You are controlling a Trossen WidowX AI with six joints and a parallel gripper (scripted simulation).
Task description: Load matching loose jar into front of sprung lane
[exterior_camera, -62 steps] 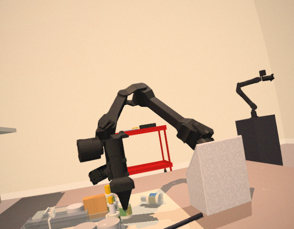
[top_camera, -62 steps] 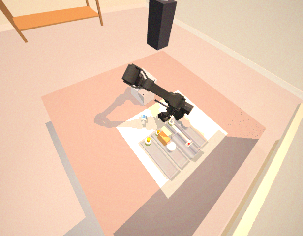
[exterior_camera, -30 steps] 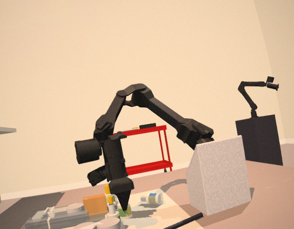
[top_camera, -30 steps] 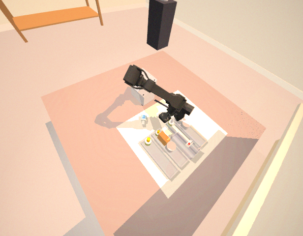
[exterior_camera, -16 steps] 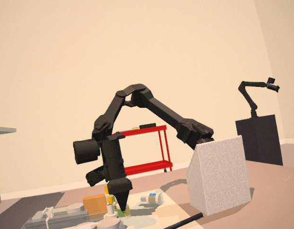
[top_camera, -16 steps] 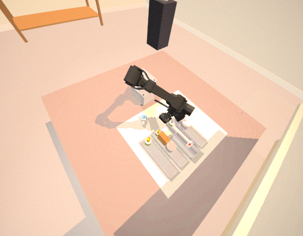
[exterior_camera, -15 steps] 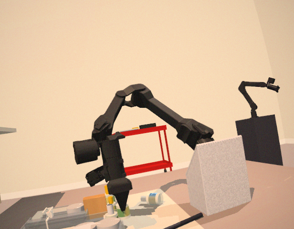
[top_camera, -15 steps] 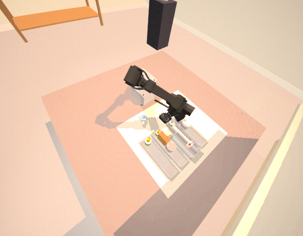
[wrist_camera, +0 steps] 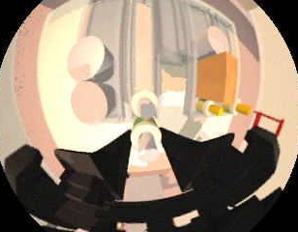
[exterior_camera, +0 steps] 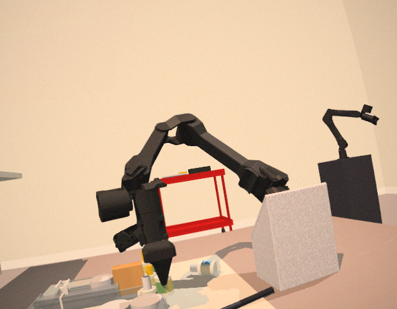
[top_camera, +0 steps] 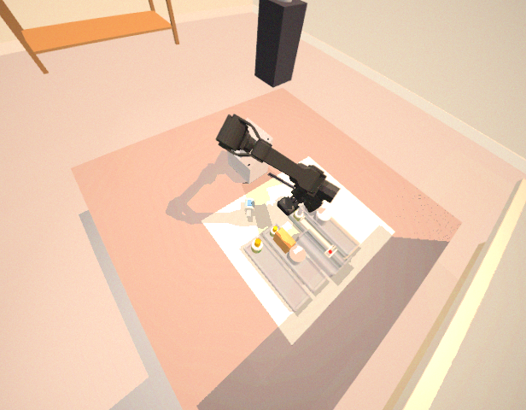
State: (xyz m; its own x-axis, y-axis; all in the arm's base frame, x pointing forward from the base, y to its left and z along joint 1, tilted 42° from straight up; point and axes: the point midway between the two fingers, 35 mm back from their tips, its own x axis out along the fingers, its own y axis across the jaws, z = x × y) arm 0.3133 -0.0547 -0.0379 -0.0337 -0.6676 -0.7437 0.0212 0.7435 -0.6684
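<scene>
My gripper tip is now 130 mm to the left of the box, 70 mm short of it and 20 mm above it. From my gripper tip the other things lie so: black rod: 150 mm behind, 90 mm to the left, 50 mm below; then red mark: 220 mm ahead, 50 mm to the right, 20 mm above.
</scene>
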